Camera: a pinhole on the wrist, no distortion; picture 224 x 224 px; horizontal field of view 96.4 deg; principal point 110.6 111.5 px. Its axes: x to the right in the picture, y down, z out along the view. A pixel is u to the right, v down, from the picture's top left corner.
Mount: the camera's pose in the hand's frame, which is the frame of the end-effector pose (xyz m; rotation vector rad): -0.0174 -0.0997 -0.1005 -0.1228 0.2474 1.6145
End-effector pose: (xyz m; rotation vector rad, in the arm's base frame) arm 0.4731 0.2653 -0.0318 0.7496 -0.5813 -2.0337
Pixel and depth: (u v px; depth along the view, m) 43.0 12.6 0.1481
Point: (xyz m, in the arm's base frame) 0.2831 0.2289 -0.1357
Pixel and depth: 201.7 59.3 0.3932
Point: 0.4597 -0.0561 0.2650
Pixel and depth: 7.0 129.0 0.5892
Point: -0.2562 0.6613 0.0608
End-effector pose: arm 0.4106 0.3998 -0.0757 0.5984 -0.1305 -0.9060
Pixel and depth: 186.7 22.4 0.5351
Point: 0.9114 0.1197 0.3333
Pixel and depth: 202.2 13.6 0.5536
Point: 1.0252 0.1265 0.3724
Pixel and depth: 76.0 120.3 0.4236
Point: 0.1782 0.1939 0.1366
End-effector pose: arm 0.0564 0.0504 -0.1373 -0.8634 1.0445 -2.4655
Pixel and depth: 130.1 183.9 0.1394
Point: 0.1609 0.1164 -0.1282
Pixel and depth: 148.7 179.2 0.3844
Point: 0.4278 -0.0411 -0.1871
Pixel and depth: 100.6 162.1 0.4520
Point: 0.4497 -0.0079 0.0144
